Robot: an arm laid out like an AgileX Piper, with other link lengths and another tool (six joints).
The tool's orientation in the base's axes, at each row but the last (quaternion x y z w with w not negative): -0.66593 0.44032 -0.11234 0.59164; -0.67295 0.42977 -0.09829 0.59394; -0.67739 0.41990 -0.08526 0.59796; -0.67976 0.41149 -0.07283 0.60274; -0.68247 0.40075 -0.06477 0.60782; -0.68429 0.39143 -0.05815 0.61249; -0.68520 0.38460 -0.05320 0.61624; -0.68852 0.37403 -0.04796 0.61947; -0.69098 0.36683 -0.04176 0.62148; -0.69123 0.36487 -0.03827 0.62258; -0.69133 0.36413 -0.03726 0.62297
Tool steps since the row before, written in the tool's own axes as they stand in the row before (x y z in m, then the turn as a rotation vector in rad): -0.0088 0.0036 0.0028 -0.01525 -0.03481 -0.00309; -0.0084 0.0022 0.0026 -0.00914 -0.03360 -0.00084; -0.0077 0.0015 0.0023 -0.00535 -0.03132 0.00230; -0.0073 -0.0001 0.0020 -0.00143 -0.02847 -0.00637; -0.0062 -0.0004 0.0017 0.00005 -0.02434 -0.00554; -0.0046 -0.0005 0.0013 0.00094 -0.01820 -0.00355; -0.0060 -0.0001 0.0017 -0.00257 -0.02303 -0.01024; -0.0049 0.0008 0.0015 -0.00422 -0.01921 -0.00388; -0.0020 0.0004 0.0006 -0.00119 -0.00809 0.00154; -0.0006 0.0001 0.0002 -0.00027 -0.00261 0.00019; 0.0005 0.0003 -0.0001 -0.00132 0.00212 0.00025
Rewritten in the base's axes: -0.0049 0.0086 -0.0007 0.00476 0.00578 0.03739; -0.0045 0.0079 0.0005 0.00939 0.00324 0.03339; -0.0042 0.0070 0.0010 0.01266 0.00317 0.02906; -0.0035 0.0062 0.0025 0.00871 -0.00577 0.02728; -0.0030 0.0052 0.0024 0.00824 -0.00580 0.02284; -0.0022 0.0038 0.0020 0.00711 -0.00442 0.01657; -0.0032 0.0049 0.0021 0.00323 -0.00798 0.02383; -0.0031 0.0041 0.0009 0.00368 -0.00165 0.01964; -0.0013 0.0016 0.0003 0.00361 0.00160 0.00732; -0.0004 0.0005 0.0001 0.00109 0.00020 0.00239; 0.0002 -0.0003 -0.0004 -0.00181 0.00102 -0.00141
